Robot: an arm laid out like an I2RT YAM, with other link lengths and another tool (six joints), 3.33 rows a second.
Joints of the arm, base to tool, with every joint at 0 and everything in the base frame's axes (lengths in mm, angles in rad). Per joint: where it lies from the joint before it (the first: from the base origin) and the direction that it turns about. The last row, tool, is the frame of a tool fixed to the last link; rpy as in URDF.
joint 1: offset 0 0 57.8 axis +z
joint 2: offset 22 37.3 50 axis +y
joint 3: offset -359 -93.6 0 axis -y
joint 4: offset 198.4 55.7 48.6 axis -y
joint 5: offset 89.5 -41 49 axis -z
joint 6: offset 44.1 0 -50.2 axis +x
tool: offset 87 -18 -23 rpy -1.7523 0.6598 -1.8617
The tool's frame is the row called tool.
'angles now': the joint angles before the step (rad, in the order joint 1, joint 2, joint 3, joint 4, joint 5, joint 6). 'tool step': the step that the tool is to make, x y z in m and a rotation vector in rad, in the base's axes. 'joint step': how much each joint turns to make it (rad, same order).
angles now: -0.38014 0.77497 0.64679 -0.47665 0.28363 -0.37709
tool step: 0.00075 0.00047 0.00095 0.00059 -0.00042 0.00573
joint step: 0.00351 0.00037 0.00458 -0.00384 -0.00223 -0.00071
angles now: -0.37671 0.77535 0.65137 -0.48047 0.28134 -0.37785
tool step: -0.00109 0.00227 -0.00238 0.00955 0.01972 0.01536
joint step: 0.00521 0.00000 0.00569 -0.02626 -0.00926 -0.00465
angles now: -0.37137 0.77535 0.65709 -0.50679 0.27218 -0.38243
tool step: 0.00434 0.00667 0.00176 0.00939 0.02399 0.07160
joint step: 0.03545 0.00040 0.02710 -0.04691 -0.02940 -0.02176
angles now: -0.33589 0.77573 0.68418 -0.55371 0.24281 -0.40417
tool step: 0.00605 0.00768 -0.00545 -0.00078 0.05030 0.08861
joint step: 0.07253 0.00724 0.00188 -0.03700 -0.00302 -0.02286
